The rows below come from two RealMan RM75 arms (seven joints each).
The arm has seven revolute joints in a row. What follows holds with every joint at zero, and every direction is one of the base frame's.
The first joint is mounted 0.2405 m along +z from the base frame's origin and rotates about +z.
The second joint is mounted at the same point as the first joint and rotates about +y.
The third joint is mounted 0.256 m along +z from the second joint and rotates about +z.
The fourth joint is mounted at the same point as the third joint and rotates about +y.
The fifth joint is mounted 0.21 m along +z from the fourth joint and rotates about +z.
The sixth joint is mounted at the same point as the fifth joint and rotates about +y.
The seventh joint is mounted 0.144 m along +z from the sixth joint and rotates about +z.
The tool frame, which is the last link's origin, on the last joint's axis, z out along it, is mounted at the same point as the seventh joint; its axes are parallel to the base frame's.
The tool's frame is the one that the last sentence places.
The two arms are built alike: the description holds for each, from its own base.
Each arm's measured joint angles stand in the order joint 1, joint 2, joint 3, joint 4, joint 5, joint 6, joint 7.
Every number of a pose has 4 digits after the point. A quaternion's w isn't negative.
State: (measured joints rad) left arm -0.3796 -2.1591 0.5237 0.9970 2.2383 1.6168 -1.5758; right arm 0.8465 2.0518 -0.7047 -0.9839 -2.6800 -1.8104 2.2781
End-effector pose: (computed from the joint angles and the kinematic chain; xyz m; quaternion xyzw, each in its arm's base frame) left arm -0.3075 0.2939 0.0369 -0.9152 -0.3125 -0.1603 0.1978; right arm 0.2015 0.3747 0.0450 -0.9006 0.4239 -0.0753 0.0599
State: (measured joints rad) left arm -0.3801 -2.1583 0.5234 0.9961 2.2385 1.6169 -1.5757; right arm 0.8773 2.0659 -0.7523 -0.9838 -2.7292 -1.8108 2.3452
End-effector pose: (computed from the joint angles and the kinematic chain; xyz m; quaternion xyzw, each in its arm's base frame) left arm -0.3076 0.2941 0.0371 -0.9152 -0.3124 -0.1602 0.1978; right arm 0.1928 0.3765 0.0366 -0.8925 0.4326 -0.1125 0.0605
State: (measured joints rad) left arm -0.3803 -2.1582 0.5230 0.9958 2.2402 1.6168 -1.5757; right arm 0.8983 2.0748 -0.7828 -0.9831 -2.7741 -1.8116 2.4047
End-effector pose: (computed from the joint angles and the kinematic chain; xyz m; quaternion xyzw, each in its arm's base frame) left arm -0.3078 0.2940 0.0370 -0.9153 -0.3127 -0.1595 0.1976; right arm 0.1885 0.3775 0.0322 -0.8817 0.4451 -0.1416 0.0667
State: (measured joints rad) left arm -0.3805 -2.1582 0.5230 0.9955 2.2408 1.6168 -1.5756; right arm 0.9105 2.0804 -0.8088 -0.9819 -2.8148 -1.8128 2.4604
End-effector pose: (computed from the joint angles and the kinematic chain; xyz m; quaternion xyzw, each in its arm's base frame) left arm -0.3078 0.2940 0.0369 -0.9153 -0.3128 -0.1593 0.1974; right arm 0.1876 0.3775 0.0296 -0.8688 0.4599 -0.1673 0.0751
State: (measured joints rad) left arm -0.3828 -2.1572 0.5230 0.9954 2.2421 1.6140 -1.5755; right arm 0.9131 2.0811 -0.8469 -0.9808 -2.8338 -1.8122 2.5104
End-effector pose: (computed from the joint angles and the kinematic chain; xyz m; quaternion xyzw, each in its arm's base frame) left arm -0.3077 0.2949 0.0373 -0.9156 -0.3119 -0.1581 0.1986; right arm 0.1877 0.3768 0.0274 -0.8579 0.4707 -0.1886 0.0823
